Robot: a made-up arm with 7 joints. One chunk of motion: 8 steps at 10 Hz.
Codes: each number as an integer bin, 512 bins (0 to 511) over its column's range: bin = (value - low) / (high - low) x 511, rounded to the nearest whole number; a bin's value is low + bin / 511 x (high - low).
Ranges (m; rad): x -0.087..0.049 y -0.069..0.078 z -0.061..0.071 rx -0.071..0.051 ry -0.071..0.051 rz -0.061..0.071
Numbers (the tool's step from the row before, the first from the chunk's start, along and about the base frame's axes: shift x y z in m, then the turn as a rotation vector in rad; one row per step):
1: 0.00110 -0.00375 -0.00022 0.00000 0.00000 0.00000
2: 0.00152 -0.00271 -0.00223 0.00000 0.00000 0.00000
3: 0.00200 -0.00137 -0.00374 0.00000 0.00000 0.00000
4: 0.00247 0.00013 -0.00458 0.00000 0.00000 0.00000
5: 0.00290 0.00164 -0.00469 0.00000 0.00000 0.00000
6: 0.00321 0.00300 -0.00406 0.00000 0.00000 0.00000
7: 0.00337 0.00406 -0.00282 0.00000 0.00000 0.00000
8: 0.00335 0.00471 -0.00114 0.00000 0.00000 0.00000
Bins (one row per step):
1: 331 227 235 297 297 236
2: 333 230 228 297 297 236
3: 334 235 222 297 297 236
4: 336 240 218 297 297 236
5: 338 246 218 297 297 236
6: 339 250 220 297 297 236
7: 340 254 225 297 297 236
8: 339 256 232 297 297 236

